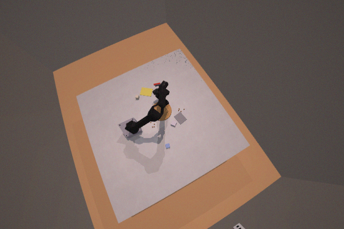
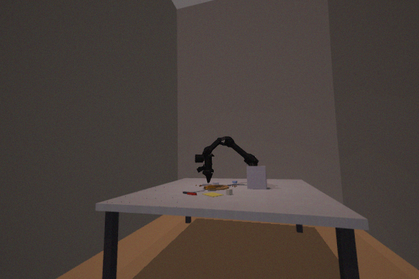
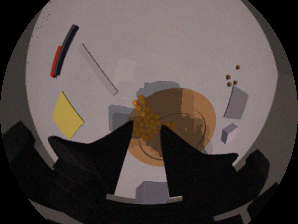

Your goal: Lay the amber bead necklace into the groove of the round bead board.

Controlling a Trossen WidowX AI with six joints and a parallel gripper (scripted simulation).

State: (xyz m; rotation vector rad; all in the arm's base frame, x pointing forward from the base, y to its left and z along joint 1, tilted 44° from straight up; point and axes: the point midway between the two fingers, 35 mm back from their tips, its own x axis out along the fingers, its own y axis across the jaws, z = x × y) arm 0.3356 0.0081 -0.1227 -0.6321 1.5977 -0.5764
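My gripper tip is 50 mm past the round bead board, 70 mm to the left of it and 40 mm above it. Round my gripper tip: thin grey bar (60 mm ahead, 100 mm to the left, 50 mm below); then yellow pad (70 mm behind, 200 mm to the left, 50 mm below); then red-handled tool (80 mm ahead, 210 mm to the left, 50 mm below).
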